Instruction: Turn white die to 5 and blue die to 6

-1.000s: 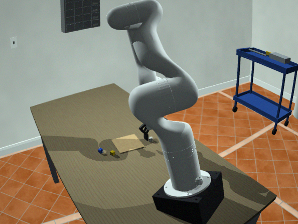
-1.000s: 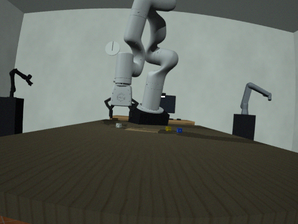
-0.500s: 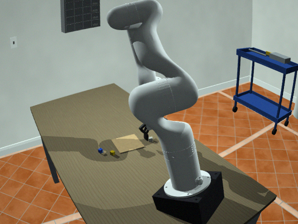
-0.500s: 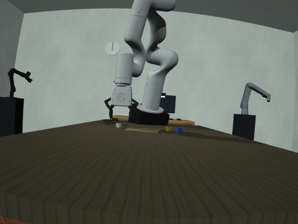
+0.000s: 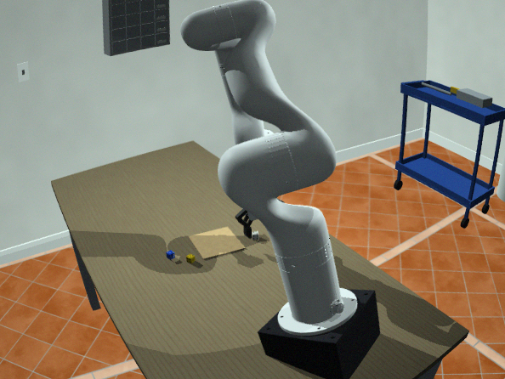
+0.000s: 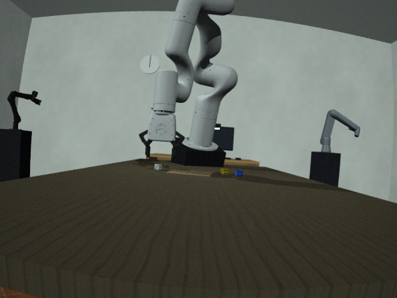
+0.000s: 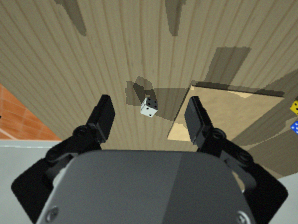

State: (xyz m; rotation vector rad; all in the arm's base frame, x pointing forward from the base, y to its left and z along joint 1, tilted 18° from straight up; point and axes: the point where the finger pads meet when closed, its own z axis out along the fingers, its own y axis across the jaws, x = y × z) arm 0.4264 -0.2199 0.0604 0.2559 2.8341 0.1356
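My hand is 30 mm short of the white die, 10 mm to the left of it and 40 mm above it. Round my hand: tan mat 100 mm ahead, 100 mm to the left, 50 mm below; yellow die 70 mm ahead, 230 mm to the left, 40 mm below; blue die 120 mm ahead, 260 mm to the left, 40 mm below.
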